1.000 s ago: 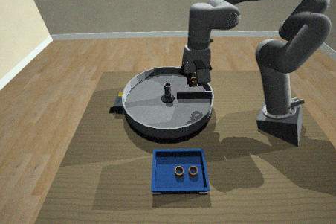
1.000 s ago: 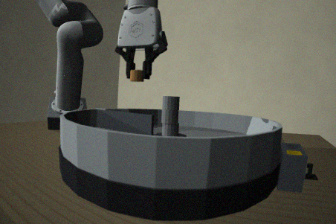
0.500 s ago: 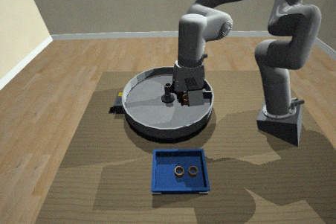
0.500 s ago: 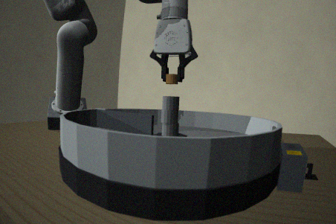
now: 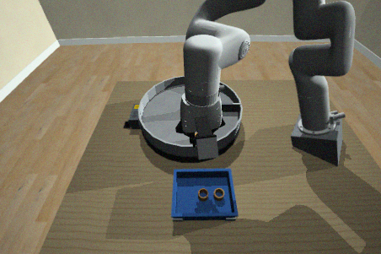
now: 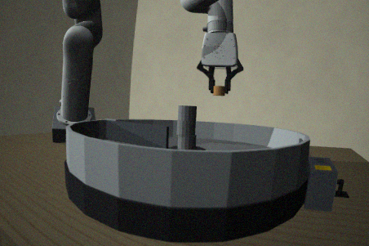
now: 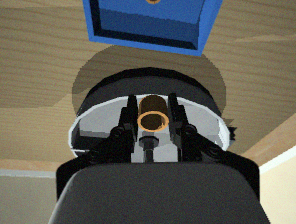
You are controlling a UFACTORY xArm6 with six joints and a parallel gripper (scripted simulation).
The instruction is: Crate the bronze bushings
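My gripper is now 10 mm past the blue crate, 90 mm to the right of it and 170 mm above it. From my hand the other things lie so: grey turning table: 40 mm ahead, 250 mm to the right, 140 mm below.
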